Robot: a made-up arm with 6 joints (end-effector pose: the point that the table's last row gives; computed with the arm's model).
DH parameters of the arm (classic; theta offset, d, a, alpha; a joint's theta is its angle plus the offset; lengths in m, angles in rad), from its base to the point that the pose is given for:
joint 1: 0 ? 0 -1.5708
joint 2: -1.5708 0 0.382 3.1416
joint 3: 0 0 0 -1.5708
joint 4: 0 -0.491 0 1.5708
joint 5: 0 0.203 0 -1.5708
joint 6: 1.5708 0 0 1.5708
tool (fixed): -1.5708 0 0 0
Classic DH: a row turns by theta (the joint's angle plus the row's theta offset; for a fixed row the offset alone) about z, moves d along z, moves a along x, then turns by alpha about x.
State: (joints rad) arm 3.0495 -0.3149 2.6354 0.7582 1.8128 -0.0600
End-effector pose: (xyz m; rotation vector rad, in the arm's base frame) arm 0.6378 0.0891 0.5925 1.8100 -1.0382 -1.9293
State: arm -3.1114 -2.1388 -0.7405 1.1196 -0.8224 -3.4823
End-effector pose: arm 0.4149 0.1011 0.5826 -1.0920 -2.2273 -0.2366
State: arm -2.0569 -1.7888 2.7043 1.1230 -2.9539 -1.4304
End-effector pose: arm 0.0630 0.3073 -0.3287 0.3760 -1.7562 0.3934
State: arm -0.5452 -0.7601 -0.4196 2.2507 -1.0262 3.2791
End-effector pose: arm 0.1918 0.0330 0.8626 0.4390 -1.4403 -0.8459
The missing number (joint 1, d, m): 0.273
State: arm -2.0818 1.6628 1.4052 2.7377 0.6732 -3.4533
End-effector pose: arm -0.2654 -0.8550 0.1900 1.3850 -0.1564 -1.8580
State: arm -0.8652 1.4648 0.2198 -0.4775 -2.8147 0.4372
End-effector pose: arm 0.1537 -0.4584 -0.1816 -1.6046 -1.7642 -1.3427
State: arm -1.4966 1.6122 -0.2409 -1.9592 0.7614 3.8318
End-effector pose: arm 0.0814 -0.0586 -0.1620 0.1631 2.1137 0.9342
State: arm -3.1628 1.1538 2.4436 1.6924 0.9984 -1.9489
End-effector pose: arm -0.2923 -0.0184 0.9553 -1.0649 0.4831 -1.9252
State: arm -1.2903 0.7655 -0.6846 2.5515 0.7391 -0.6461
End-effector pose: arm 0.2828 -0.3722 0.0746 -0.0931 1.0585 0.8189
